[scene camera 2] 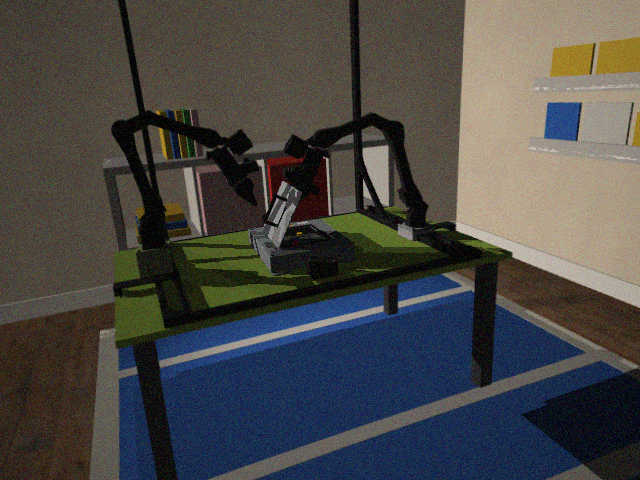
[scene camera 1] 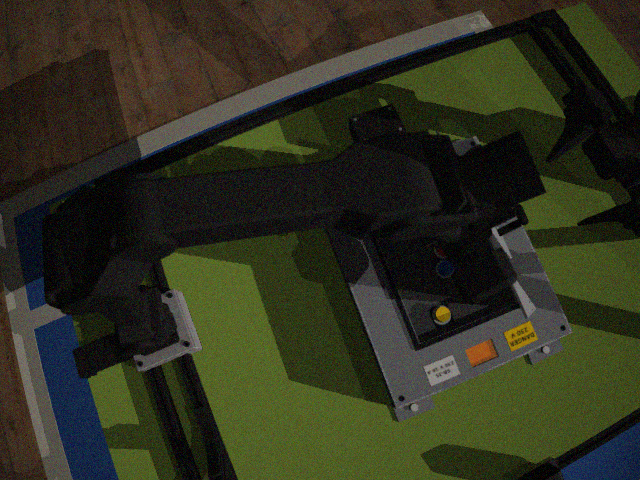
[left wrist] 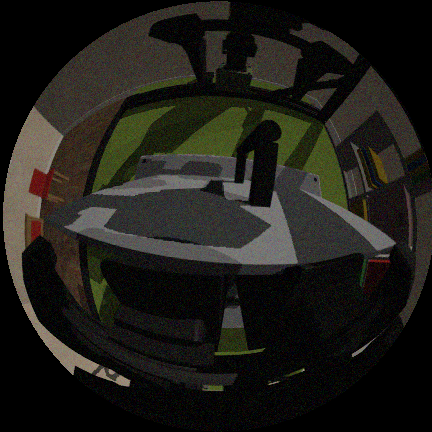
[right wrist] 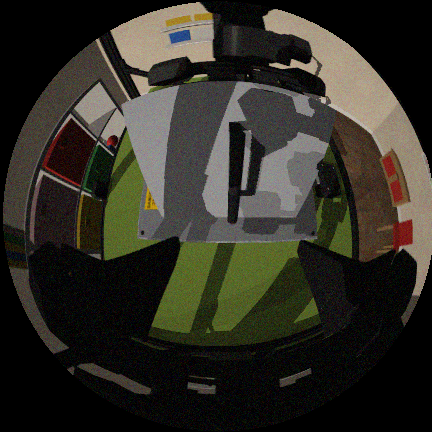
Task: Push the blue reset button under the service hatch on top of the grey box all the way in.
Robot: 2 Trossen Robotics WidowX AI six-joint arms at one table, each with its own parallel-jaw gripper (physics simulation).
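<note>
The grey box (scene camera 1: pixel 369 310) stands on the green table with its service hatch (scene camera 2: pixel 290 198) (left wrist: pixel 175 220) (right wrist: pixel 190 150) raised at a steep tilt. In scene camera 1 the blue button (scene camera 1: pixel 445 268) shows in the dark, shaded recess, beside a red button (scene camera 1: pixel 439 251); how deep it sits I cannot tell. My left gripper (left wrist: pixel 230 233) is shut and empty, on the underside of the raised hatch; its tips are hard to make out in both scene views. My right gripper (scene camera 1: pixel 566 191) (scene camera 2: pixel 254 202) (right wrist: pixel 241 245) is open and empty, off the hatch's handle side, above the table.
A yellow button (scene camera 1: pixel 442 314) sits in the same recess. The hatch's black handle (left wrist: pixel 264 172) (right wrist: pixel 233 170) sticks out from its outer face. A small black box (scene camera 1: pixel 376 124) (scene camera 2: pixel 323 267) stands beside the grey box. My left forearm (scene camera 1: pixel 248 201) spans the table in scene camera 1.
</note>
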